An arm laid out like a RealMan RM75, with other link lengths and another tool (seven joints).
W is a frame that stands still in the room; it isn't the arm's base.
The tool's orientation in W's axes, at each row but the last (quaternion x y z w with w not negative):
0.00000 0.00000 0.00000 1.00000
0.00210 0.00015 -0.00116 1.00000
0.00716 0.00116 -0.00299 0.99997
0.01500 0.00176 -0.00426 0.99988
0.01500 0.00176 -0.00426 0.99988
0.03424 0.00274 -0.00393 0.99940
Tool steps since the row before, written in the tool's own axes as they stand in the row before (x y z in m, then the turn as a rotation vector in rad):
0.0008 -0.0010 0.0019 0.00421 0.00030 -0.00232
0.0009 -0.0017 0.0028 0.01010 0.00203 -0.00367
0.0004 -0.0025 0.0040 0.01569 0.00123 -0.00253
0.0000 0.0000 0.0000 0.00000 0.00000 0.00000
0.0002 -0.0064 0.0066 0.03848 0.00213 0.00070
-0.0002 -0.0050 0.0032 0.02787 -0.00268 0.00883
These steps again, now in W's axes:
0.0008 -0.0010 0.0019 0.00421 0.00030 -0.00232
0.0009 -0.0017 0.0028 0.01010 0.00202 -0.00366
0.0004 -0.0026 0.0040 0.01569 0.00117 -0.00255
0.0000 0.0000 0.0000 0.00000 0.00000 0.00000
0.0002 -0.0066 0.0064 0.03850 0.00178 0.00062
-0.0002 -0.0052 0.0029 0.02789 -0.00349 0.00847

